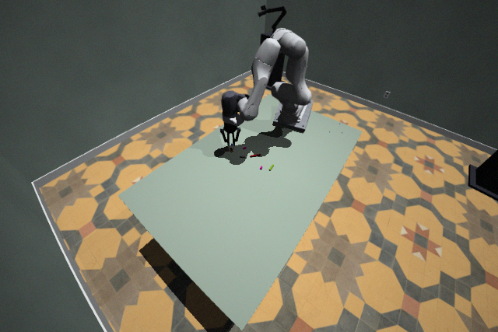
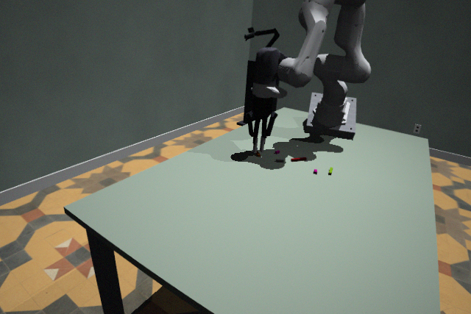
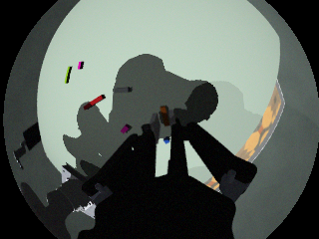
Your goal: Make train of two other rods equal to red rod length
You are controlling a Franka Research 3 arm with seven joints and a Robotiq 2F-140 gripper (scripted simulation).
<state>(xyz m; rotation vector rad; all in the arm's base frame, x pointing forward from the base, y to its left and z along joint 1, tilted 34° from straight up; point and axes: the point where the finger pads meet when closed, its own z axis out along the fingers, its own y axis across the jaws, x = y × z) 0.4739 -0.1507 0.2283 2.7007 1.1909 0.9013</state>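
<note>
Right now my hand is 4 cm above the orange rod. Round my hand: red rod 15 cm to the left, 8 cm behind, 4 cm below; grey rod 10 cm to the left, 4 cm below, 1 cm behind; blue rod 4 cm to the right, 4 cm below, 4 cm behind.
</note>
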